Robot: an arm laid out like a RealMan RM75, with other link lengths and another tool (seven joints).
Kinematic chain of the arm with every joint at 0, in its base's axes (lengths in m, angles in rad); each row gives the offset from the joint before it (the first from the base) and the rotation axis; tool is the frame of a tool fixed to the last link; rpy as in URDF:
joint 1: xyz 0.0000 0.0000 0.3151 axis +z
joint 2: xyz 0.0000 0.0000 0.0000 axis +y
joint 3: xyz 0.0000 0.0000 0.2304 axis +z
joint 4: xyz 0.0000 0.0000 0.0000 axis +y
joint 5: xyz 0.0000 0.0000 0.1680 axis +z
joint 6: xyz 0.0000 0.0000 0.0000 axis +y
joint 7: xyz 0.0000 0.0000 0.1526 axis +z
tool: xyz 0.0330 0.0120 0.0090 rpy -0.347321 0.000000 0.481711
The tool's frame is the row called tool.
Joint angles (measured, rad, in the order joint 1, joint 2, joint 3, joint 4, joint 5, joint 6, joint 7), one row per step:
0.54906, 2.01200, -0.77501, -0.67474, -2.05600, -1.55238, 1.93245
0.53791, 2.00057, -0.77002, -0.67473, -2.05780, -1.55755, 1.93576
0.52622, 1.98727, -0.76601, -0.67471, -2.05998, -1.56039, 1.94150
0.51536, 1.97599, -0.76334, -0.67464, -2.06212, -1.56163, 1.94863
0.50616, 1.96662, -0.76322, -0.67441, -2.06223, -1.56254, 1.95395
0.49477, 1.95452, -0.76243, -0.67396, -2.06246, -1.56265, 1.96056
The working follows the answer.
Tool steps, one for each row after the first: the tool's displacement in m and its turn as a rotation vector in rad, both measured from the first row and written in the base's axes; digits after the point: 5 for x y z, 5 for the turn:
0.00502, -0.00162, 0.00429, 0.00380, -0.00555, -0.01444
0.01068, -0.00307, 0.00913, 0.00872, -0.01390, -0.03217
0.01574, -0.00459, 0.01319, 0.01242, -0.02147, -0.05044
0.01978, -0.00602, 0.01642, 0.01490, -0.02751, -0.06440
0.02493, -0.00766, 0.02064, 0.01935, -0.03559, -0.08245

Tool pose at each row, in the base's axes (x y z in m, rotation vector in rad; rounded; the steps above come from the unrounded poses):
0.23091, 0.26329, 0.06786, 2.17052, -1.72106, -0.90324
0.23593, 0.26168, 0.07215, 2.16772, -1.74116, -0.90561
0.24159, 0.26023, 0.07699, 2.16554, -1.76658, -0.90730
0.24665, 0.25870, 0.08105, 2.16136, -1.79244, -0.90849
0.25069, 0.25727, 0.08427, 2.15800, -1.81235, -0.90874
0.25584, 0.25564, 0.08850, 2.15447, -1.83820, -0.91006

